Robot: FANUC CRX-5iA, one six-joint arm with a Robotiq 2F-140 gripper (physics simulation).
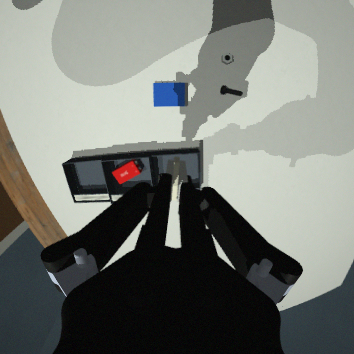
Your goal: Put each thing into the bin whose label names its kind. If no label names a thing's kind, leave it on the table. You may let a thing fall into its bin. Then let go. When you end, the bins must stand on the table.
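Places are measured from the arm's base along level axes (x back, y right, z up), in centimetres.
Pixels of known places: gripper, fingertip midpoint: (175, 169).
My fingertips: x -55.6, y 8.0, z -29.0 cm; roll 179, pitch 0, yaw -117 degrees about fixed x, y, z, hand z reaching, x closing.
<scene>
Ahead of a thing's pixels: the offset from my fingertips to its top centre. "spot": to the spot under its first point. Level surfaces: height alone.
My gripper (175, 169) is shut on a thin, pale cream stick @[dx -0.6, dy +0.3, dz +2.3 cm] (175, 191), which points away from me between the fingertips. The fingertips and stick hang over the right one of three dark bins in a row. The left bin (90, 175) has a pale strip along its near side; I cannot read it. The middle bin (118, 163) holds a red block @[dx +0.6, dy +9.2, dz -6.5 cm] (127, 172) with a dark end, lying tilted. The right bin @[spot: dx -3.4, dy -2.3, dz -8.3 cm] (193, 165) is partly hidden by the fingers. A blue block @[dx +9.8, dy -2.8, dz -8.0 cm] (169, 95), a dark bolt @[dx +6.6, dy -12.8, dz -7.7 cm] (232, 91) and a grey hex nut @[dx +12.1, dy -13.9, dz -8.1 cm] (227, 58) lie beyond the bins.
The pale table @[dz -9.0 cm] (260, 200) carries the arm's broad grey shadows, which fall across the bolt, the nut and part of the blue block. A wooden edge (25, 185) runs along the left. Dark blue-grey floor (25, 280) shows at the lower corners.
</scene>
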